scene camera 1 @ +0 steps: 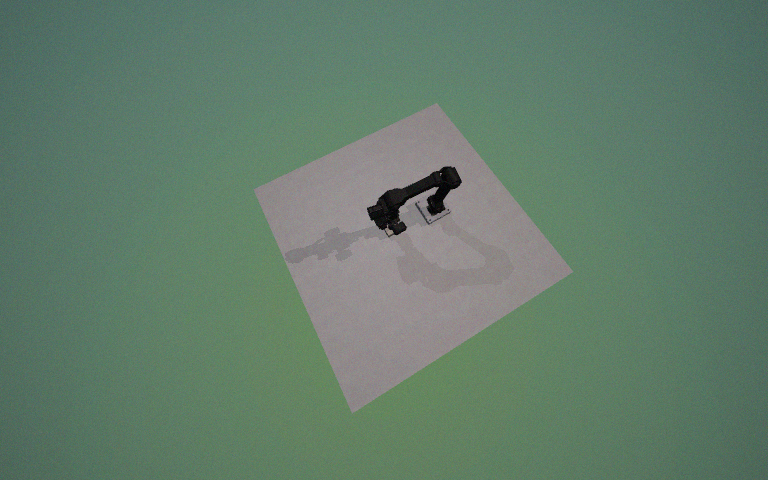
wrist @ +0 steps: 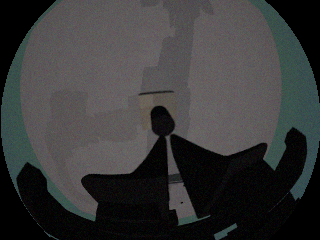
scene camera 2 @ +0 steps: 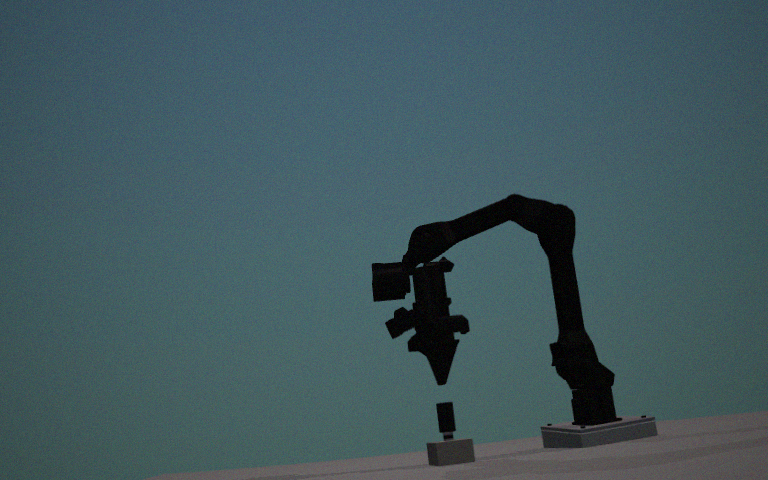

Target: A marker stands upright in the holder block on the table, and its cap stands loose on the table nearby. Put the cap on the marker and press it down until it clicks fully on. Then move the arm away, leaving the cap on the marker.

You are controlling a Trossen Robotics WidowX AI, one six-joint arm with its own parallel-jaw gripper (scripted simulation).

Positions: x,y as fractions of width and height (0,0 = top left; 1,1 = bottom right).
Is my gripper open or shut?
Shut.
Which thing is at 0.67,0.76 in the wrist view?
My gripper.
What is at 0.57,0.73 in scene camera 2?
My gripper.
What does my gripper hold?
Nothing.
